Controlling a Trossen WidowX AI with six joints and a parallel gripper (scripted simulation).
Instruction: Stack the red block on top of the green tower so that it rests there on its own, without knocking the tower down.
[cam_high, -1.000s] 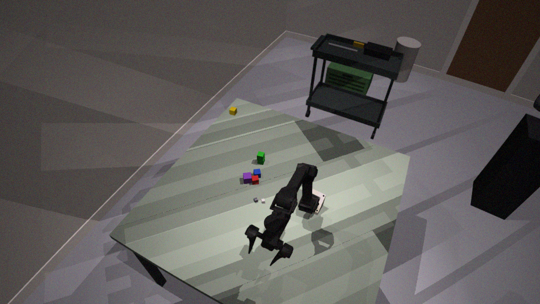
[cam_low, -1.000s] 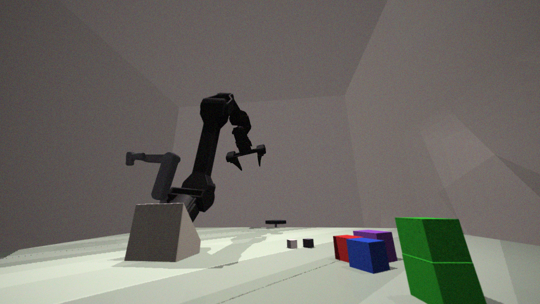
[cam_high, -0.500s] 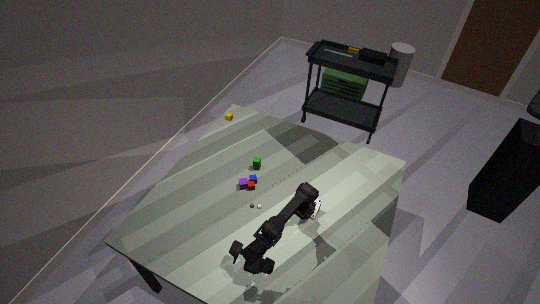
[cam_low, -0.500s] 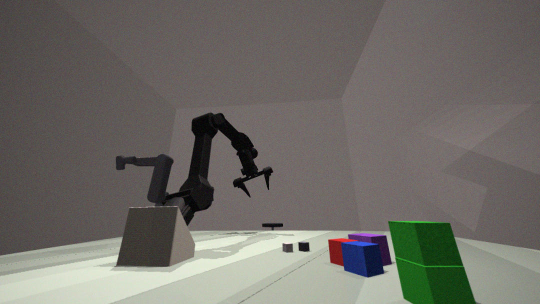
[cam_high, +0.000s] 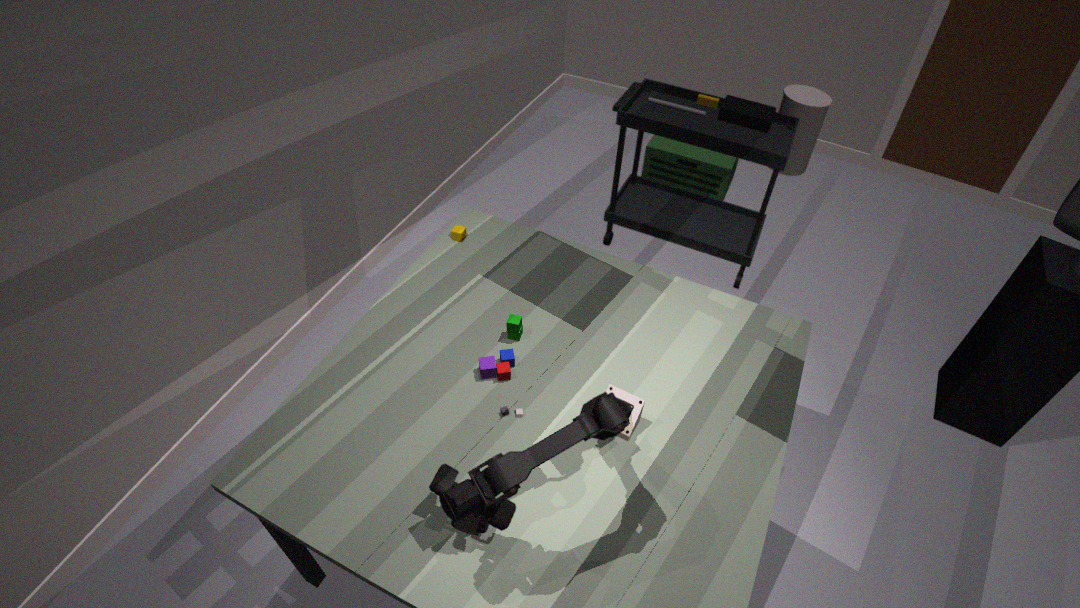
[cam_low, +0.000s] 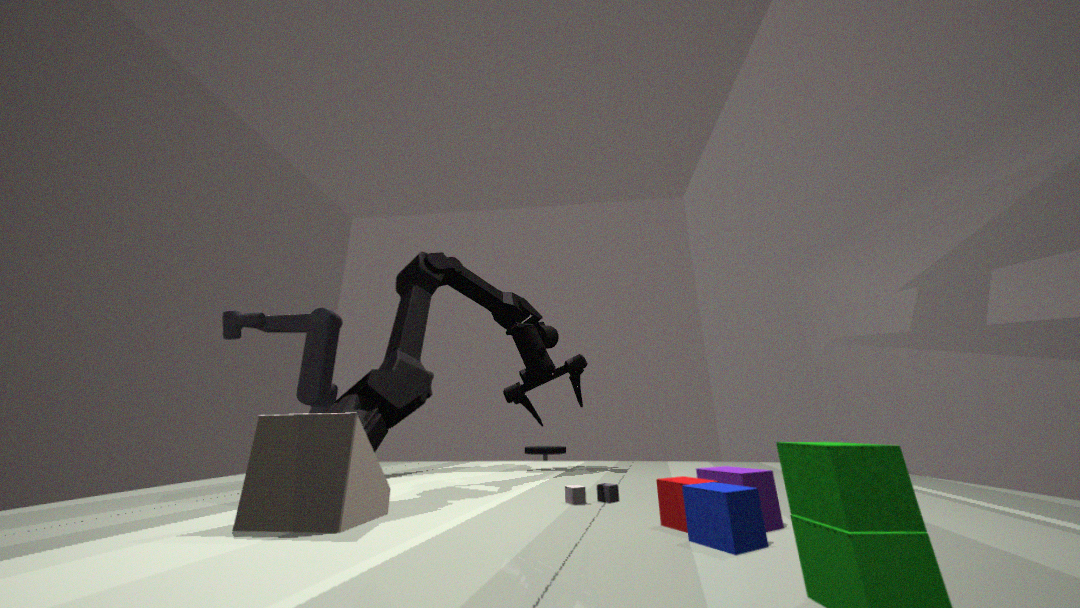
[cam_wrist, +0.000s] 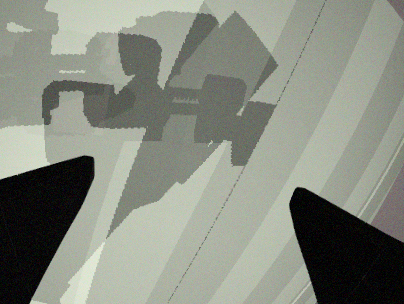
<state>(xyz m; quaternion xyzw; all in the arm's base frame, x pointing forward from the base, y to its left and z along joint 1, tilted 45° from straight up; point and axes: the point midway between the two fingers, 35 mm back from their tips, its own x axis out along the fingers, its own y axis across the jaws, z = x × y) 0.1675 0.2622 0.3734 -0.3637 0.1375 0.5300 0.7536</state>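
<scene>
Right now my gripper tip is 170 mm short of the red block, 430 mm to the left of it and 80 mm above it. Also, from my gripper tip: pale block (60 mm ahead, 340 mm to the right, 90 mm below); then dark block (90 mm ahead, 320 mm to the right, 90 mm below); then purple block (210 mm ahead, 420 mm to the right, 80 mm below).
</scene>
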